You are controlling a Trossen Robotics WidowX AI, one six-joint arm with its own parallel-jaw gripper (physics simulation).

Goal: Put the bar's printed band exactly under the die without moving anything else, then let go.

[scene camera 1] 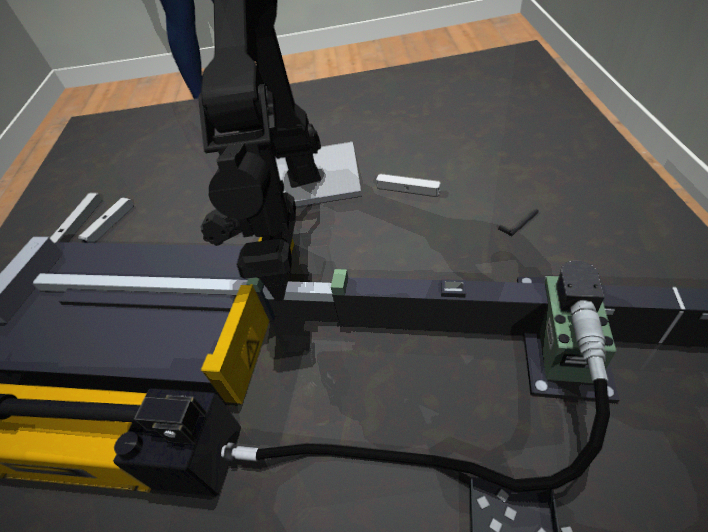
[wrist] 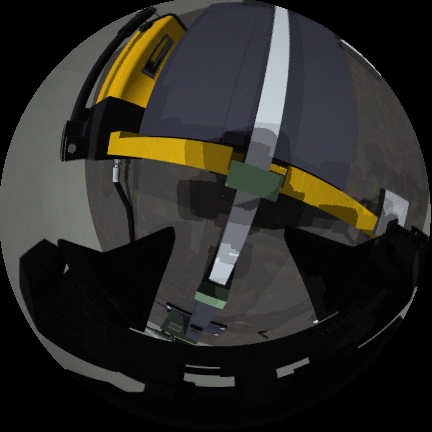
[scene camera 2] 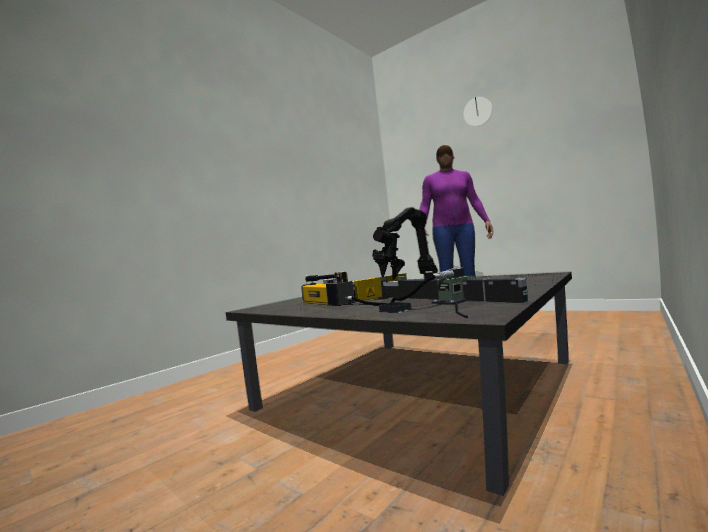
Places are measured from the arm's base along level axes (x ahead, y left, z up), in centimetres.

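Pixels of known places: gripper, fingertip midpoint: (scene camera 1: 282, 281) (wrist: 231, 232) (scene camera 2: 388, 278); arm's base, link origin: (scene camera 1: 303, 176) (wrist: 389, 233).
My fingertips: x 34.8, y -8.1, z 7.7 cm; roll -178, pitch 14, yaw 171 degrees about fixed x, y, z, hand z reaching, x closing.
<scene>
For each thing: its top centre in the pictures, then the offset to it from my fingertips. "pt": a spot on its surface instead.
- long pale bar, surface spot: (wrist: 274, 75) pt dx -5.8, dy -13.2, dz -1.6 cm
- yellow plate, surface spot: (wrist: 155, 148) pt dx +4.8, dy -7.3, dz +0.7 cm
- second green block, surface spot: (wrist: 210, 299) (scene camera 1: 336, 277) pt dx +2.9, dy +7.8, dz +0.7 cm
- green housing, surface spot: (scene camera 1: 552, 337) (wrist: 170, 327) pt dx +20.0, dy +31.4, dz -1.8 cm
- black hose, surface spot: (scene camera 1: 366, 451) pt dx +24.5, dy +5.3, dz -7.4 cm
- black pump, surface spot: (scene camera 1: 74, 451) pt dx +16.7, dy -26.8, dz -0.2 cm
- short white bar, top centre: (scene camera 1: 407, 180) dx -23.0, dy +27.2, dz -6.6 cm
- hex key, top centre: (scene camera 1: 518, 218) dx -6.7, dy +42.0, dz -8.0 cm
A long pale bar (scene camera 1: 143, 282) (wrist: 274, 75) lies along the dark bed, passes through the green block (wrist: 255, 180) at the yellow plate (scene camera 1: 243, 343) (wrist: 155, 148), and runs to a second green block (scene camera 1: 339, 281) (wrist: 210, 299) at the dark channel. No printed band can be made out on the bar. A green housing (scene camera 1: 552, 337) (scene camera 2: 450, 290) (wrist: 175, 324) with a black top straddles the channel; the die itself cannot be told apart. My gripper (scene camera 1: 275, 292) (scene camera 2: 389, 276) (wrist: 231, 232) is open and empty, pointing down, its fingers either side of the bar's exposed stretch between the green blocks.
A black hose (scene camera 1: 366, 451) runs from the yellow and black pump (scene camera 1: 74, 451) to the housing. The dark channel (scene camera 1: 412, 308) extends right. A short white bar (scene camera 1: 407, 184), a hex key (scene camera 1: 519, 221), two pale bars at the left and a tray of white chips (scene camera 1: 538, 503) lie around.
</scene>
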